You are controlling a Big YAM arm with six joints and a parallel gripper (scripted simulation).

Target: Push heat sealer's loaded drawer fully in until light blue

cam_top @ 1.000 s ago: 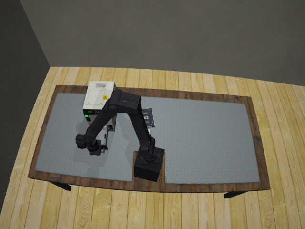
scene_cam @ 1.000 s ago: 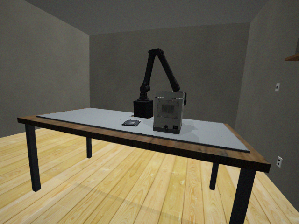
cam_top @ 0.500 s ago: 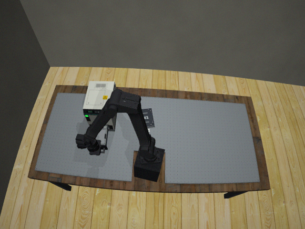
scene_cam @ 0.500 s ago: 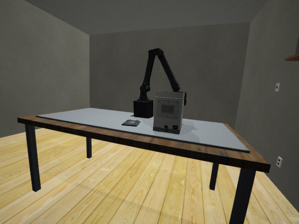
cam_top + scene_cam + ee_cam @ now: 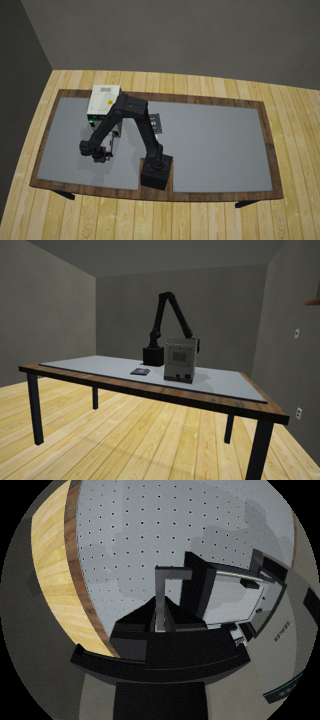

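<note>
Now: hand 10 cm short of the sealer drawer, 1 cm to the left of it and 1 cm above it.
</note>
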